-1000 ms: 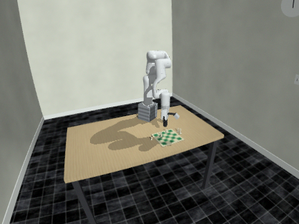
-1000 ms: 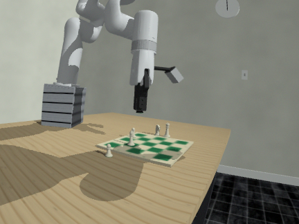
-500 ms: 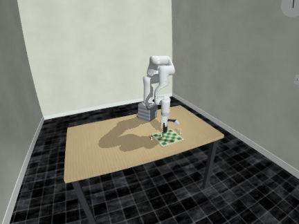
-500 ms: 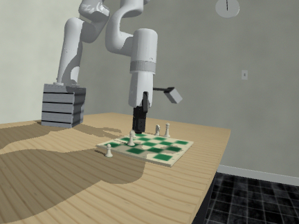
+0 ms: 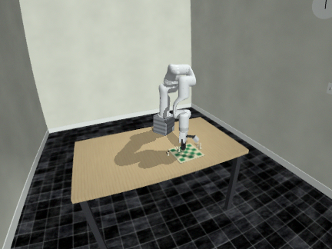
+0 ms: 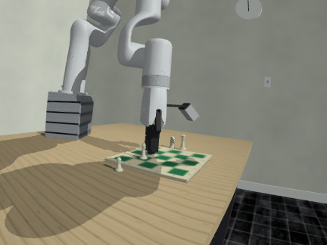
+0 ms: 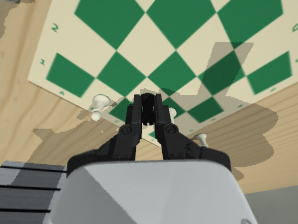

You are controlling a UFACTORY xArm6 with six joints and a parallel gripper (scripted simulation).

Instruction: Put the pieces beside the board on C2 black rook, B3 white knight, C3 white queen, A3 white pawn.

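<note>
The black rook lies 1 cm below my hand. The rest, counted from my hand: chessboard (4 cm below, 4 cm ahead); then white knight (4 cm to the right, 1 cm below).
</note>
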